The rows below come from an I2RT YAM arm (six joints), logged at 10 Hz.
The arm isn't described. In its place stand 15 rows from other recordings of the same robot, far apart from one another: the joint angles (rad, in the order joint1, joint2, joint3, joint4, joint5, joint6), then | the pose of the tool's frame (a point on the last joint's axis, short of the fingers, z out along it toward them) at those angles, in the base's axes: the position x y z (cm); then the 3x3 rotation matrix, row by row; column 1 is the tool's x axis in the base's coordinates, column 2 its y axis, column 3 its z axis.
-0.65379, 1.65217, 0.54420, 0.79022, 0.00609, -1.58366 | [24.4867 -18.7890 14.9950], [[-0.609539 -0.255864 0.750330], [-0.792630 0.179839 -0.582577], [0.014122 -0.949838 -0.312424]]
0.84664, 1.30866, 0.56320, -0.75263, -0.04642, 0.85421 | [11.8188 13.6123 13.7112], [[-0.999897 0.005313 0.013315], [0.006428 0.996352 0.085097], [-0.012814 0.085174 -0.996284]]
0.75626, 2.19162, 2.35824, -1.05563, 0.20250, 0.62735 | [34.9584 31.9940 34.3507], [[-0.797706 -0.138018 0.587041], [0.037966 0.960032 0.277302], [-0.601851 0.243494 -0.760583]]
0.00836, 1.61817, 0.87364, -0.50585, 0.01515, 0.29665 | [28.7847 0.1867 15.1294], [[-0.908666 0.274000 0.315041], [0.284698 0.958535 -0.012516], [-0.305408 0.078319 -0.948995]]
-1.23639, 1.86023, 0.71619, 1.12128, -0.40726, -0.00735 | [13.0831 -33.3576 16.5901], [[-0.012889 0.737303 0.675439], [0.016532 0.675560 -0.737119], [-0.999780 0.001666 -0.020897]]
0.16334, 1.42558, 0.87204, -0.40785, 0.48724, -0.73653 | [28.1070 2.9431 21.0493], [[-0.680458 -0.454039 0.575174], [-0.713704 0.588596 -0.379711], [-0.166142 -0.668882 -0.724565]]
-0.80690, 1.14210, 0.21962, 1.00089, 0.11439, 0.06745 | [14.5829 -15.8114 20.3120], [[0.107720 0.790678 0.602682], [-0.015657 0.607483 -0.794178], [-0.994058 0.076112 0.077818]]
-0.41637, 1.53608, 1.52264, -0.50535, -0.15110, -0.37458 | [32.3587 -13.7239 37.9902], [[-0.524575 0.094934 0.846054], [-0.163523 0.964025 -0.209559], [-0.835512 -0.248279 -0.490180]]
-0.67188, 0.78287, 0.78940, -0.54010, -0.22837, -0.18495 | [13.8869 -10.0147 30.6030], [[-0.474718 0.372800 0.797284], [0.148686 0.926812 -0.344835], [-0.867488 -0.045154 -0.495405]]
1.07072, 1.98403, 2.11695, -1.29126, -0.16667, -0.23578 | [18.8838 35.7921 34.7263], [[-0.217524 -0.975065 0.043962], [-0.878536 0.215216 0.426447], [-0.425274 0.054140 -0.903444]]
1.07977, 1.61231, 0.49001, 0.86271, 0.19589, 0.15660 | [14.5931 25.8224 15.4564], [[-0.240623 -0.747904 0.618660], [-0.125581 0.656018 0.744224], [-0.962460 0.101386 -0.251775]]
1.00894, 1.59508, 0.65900, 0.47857, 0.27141, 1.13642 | [17.7043 26.3314 16.7881], [[-0.722373 -0.075711 0.687346], [0.492916 0.640756 0.588614], [-0.484985 0.764003 -0.425546]]
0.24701, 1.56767, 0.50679, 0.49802, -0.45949, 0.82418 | [26.8316 8.3941 13.6442], [[-0.779201 -0.016063 0.626569], [0.481970 0.623720 0.615368], [-0.400688 0.781483 -0.478261]]
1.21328, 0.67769, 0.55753, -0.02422, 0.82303, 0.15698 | [8.1125 14.2573 29.5097], [[-0.109622 -0.370507 0.922338], [0.010341 0.927455 0.373792], [-0.993920 0.050513 -0.097838]]
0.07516, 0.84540, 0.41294, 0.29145, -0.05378, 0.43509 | [20.0194 1.6994 24.7435], [[-0.181062 -0.057050 0.981816], [0.408440 0.903789 0.127839], [-0.894647 0.424159 -0.140340]]
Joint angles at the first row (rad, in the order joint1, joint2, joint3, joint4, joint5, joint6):
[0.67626 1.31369 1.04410 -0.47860 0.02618 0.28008]
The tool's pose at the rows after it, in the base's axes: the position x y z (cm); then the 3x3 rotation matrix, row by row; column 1 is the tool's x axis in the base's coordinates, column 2 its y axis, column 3 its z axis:
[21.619 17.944 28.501], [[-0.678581 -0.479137 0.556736], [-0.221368 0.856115 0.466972], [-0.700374 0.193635 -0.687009]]
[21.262 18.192 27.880], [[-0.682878 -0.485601 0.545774], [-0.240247 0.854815 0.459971], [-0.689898 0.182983 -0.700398]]
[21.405 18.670 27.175], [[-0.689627 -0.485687 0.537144], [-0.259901 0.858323 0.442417], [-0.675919 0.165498 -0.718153]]
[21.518 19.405 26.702], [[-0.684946 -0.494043 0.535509], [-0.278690 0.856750 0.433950], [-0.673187 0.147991 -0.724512]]
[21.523 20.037 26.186], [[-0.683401 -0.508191 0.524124], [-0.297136 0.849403 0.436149], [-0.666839 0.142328 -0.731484]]
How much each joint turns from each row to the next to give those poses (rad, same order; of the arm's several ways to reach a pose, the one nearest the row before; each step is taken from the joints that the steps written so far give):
[0.01599 -0.01444 -0.01484 -0.00878 -0.03031 -0.01425]
[0.01624 0.00187 -0.01747 0.00074 0.00998 -0.00083]
[0.01147 0.02591 -0.00122 0.00172 0.01569 -0.00264]
[0.01873 0.02724 0.00478 0.01269 0.01820 -0.00416]
[0.01597 0.02223 -0.00007 0.01203 0.00158 -0.00355]

